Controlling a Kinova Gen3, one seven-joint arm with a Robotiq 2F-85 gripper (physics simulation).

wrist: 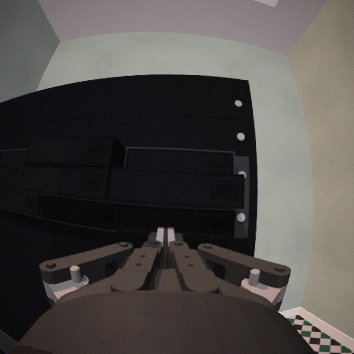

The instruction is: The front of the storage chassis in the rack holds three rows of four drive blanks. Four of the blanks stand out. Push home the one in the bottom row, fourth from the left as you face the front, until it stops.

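Places are measured from the arm's base along level axes (x ahead, y left, z up), in centimetres.
Where they show: gripper, between the fingertips: (165, 237).
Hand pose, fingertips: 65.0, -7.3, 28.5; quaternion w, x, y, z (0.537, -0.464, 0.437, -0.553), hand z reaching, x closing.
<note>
Each offset is from my fingertips to the top centre of the thing, as dx, dy, dz. "spot": to the spot under its first point.
The bottom-row fourth blank {+5.9, -1.3, +2.7} (175, 219) is the dark panel at the right end of the lowest row. Its right end lines up closely with that of the top-row fourth blank {+7.0, -1.4, +8.4} (175, 159), which sits back in the chassis. My gripper (165, 237) is shut and empty. Its fingertips are at the lower edge of the bottom-row fourth blank, left of its middle; whether they touch it cannot be told. The middle-row fourth blank {+3.5, -1.1, +5.6} (170, 187) stands out just above. The top-row third blank {+4.4, +9.9, +8.4} (65, 151) also stands out and shows its right side.
The bottom-row third blank {+7.9, +9.6, +2.7} (75, 212) lies left of the fourth. The middle-row third blank {+4.4, +9.9, +5.6} (60, 182) is above it. The rack's right rail {spot: -2.9, -5.7, +3.7} (241, 197) carries pale round screws. A pale wall is beyond the rack, and a chequered floor (320, 336) shows at lower right.
</note>
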